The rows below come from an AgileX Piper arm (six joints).
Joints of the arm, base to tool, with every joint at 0 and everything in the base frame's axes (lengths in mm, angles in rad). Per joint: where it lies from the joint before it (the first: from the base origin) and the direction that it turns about. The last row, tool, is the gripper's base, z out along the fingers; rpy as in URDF.
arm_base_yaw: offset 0 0 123 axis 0 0 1
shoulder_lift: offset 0 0 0 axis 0 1 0
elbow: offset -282.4 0 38.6 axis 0 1 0
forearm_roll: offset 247.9 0 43.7 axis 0.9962 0 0.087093
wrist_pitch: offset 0 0 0 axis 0 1 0
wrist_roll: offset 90.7 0 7.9 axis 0.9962 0 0.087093
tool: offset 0 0 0 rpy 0 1.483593 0
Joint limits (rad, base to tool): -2.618..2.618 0..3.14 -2.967..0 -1.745..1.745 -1.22..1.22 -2.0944..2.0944
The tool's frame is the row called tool.
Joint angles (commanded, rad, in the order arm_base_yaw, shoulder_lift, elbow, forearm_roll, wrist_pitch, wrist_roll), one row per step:
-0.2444, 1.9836, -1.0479, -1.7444, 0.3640, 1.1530
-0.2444, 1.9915, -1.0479, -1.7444, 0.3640, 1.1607
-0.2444, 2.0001, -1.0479, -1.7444, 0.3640, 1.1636
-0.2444, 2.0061, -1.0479, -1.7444, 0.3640, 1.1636
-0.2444, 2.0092, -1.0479, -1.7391, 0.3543, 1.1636
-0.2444, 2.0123, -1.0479, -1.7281, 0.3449, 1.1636
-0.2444, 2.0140, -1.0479, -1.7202, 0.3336, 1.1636
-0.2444, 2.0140, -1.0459, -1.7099, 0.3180, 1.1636
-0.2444, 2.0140, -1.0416, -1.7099, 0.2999, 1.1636
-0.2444, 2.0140, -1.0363, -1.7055, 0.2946, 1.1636
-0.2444, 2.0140, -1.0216, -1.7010, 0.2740, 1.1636
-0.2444, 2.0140, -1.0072, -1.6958, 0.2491, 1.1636
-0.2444, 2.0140, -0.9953, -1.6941, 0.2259, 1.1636
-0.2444, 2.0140, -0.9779, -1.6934, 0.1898, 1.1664
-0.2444, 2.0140, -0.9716, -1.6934, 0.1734, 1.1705
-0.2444, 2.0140, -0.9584, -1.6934, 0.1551, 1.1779
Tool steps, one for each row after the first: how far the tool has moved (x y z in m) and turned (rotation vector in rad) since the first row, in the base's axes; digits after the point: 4 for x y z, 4 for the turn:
0.0001, 0.0000, -0.0031, 0.0062, 0.0038, -0.0051
0.0001, 0.0000, -0.0065, 0.0099, 0.0107, -0.0071
0.0001, 0.0000, -0.0088, 0.0113, 0.0165, -0.0071
0.0003, 0.0007, -0.0105, 0.0228, 0.0186, -0.0049
0.0003, 0.0015, -0.0122, 0.0377, 0.0197, -0.0073
0.0004, 0.0024, -0.0134, 0.0518, 0.0198, -0.0061
0.0002, 0.0038, -0.0145, 0.0707, 0.0195, -0.0040
-0.0003, 0.0055, -0.0160, 0.0857, 0.0232, 0.0074
-0.0015, 0.0063, -0.0175, 0.0938, 0.0274, 0.0072
-0.0046, 0.0089, -0.0215, 0.1161, 0.0401, 0.0161
-0.0076, 0.0118, -0.0255, 0.1423, 0.0520, 0.0270
-0.0100, 0.0145, -0.0287, 0.1645, 0.0623, 0.0394
-0.0135, 0.0187, -0.0333, 0.1994, 0.0762, 0.0578
-0.0148, 0.0205, -0.0350, 0.2163, 0.0799, 0.0643
-0.0178, 0.0230, -0.0382, 0.2385, 0.0888, 0.0686

